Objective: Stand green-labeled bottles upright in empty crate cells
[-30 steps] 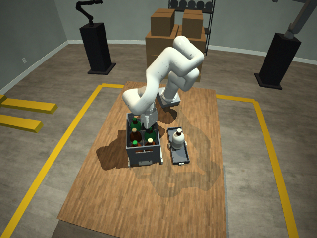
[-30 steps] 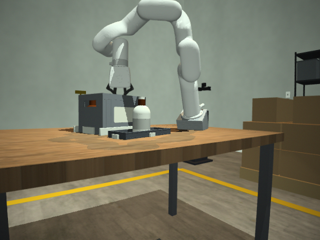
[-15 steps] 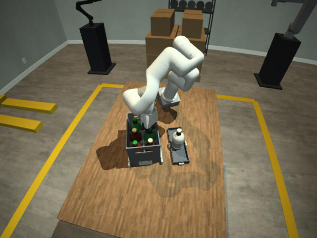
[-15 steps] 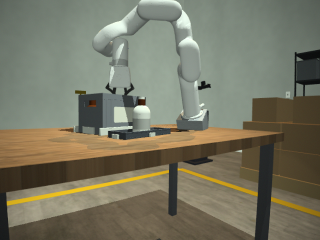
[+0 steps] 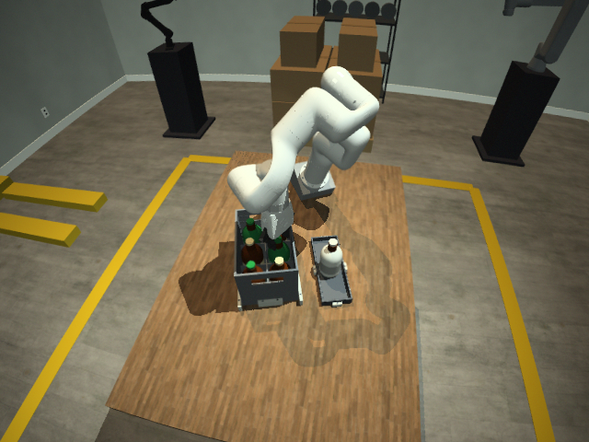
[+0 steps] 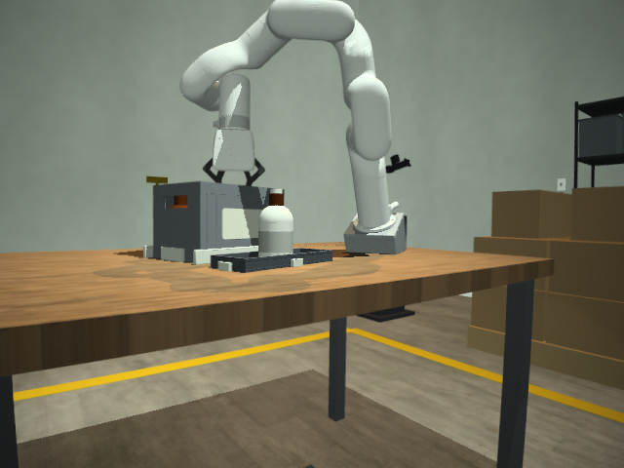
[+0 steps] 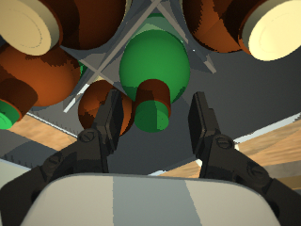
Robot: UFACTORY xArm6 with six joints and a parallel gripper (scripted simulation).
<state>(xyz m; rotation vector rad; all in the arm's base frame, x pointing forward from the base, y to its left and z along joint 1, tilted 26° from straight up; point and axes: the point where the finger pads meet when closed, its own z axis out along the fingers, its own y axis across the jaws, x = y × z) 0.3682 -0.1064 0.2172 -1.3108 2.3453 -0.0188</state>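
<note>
My hand is 1 cm short of the grey crate, 4 cm to the left of it and 8 cm above it. Also, from my hand: tray 2 cm behind, 17 cm to the left, 15 cm below; white-labeled bottle 2 cm behind, 17 cm to the left, 8 cm below.
</note>
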